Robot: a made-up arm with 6 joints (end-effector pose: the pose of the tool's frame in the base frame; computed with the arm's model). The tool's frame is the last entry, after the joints. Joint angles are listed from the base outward.
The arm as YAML. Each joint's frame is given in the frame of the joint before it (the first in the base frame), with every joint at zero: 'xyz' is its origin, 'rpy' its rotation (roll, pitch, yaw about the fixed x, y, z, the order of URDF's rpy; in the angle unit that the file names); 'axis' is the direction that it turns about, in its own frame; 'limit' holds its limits. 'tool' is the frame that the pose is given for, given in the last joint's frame.
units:
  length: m
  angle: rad
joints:
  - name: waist
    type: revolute
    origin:
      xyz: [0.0, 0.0, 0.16]
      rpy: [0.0, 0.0, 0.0]
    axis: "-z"
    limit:
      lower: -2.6
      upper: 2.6
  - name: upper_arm
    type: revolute
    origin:
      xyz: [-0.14, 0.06, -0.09]
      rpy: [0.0, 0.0, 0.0]
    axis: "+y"
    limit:
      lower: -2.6
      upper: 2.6
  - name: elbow
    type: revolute
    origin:
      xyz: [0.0, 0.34, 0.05]
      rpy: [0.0, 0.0, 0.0]
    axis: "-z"
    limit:
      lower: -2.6
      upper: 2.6
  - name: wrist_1
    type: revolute
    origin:
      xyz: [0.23, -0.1, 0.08]
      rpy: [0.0, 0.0, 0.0]
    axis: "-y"
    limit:
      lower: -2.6
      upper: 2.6
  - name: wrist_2
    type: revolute
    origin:
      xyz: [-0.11, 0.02, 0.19]
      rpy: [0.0, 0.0, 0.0]
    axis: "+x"
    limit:
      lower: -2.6
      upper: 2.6
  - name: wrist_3
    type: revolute
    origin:
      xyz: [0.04, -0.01, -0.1]
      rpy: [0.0, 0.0, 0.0]
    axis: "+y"
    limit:
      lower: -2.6
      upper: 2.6
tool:
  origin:
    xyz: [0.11, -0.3, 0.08]
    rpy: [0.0, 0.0, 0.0]
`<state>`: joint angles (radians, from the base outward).
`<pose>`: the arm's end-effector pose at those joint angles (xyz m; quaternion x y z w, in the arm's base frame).
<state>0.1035 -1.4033 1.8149 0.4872 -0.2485 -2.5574</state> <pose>-0.3238 0.5623 -0.2825 0.6692 0.4674 0.4931 0.3009</pose>
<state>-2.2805 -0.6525 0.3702 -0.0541 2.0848 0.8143</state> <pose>-0.3925 -0.2539 0.3614 -0.3919 -0.6010 -0.6574 0.2304</pose>
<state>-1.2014 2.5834 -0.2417 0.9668 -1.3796 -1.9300</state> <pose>-0.0940 0.2414 -0.0261 0.2322 -0.0499 0.8988 0.3684</pose>
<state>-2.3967 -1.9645 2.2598 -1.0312 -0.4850 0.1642</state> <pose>-0.0702 -0.2619 -0.5892 0.4012 0.6919 0.5410 0.2601</pose>
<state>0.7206 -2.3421 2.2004 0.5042 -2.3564 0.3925</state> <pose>-0.2315 0.5959 -0.2948 0.4658 0.3100 -0.7446 0.3640</pose>
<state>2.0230 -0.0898 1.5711 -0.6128 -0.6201 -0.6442</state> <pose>0.1877 0.4601 0.5100 -0.0233 -0.2038 0.9778 0.0419</pose>
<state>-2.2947 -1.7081 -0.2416 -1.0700 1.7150 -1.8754</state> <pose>-0.0460 -0.5435 0.0843 0.8574 0.2467 0.0936 0.4419</pose>
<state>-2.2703 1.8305 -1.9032 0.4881 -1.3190 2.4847</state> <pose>-0.4853 -0.1367 -0.4177 0.8745 -0.0182 -0.3548 0.3302</pose>
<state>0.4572 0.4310 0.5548 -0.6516 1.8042 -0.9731</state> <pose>0.0912 0.3022 0.1170 0.2861 -0.2155 -0.8906 0.2801</pose>
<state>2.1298 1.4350 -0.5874 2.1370 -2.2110 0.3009</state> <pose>0.4149 0.0236 0.2580 0.2946 -0.5461 0.7828 0.0460</pose>
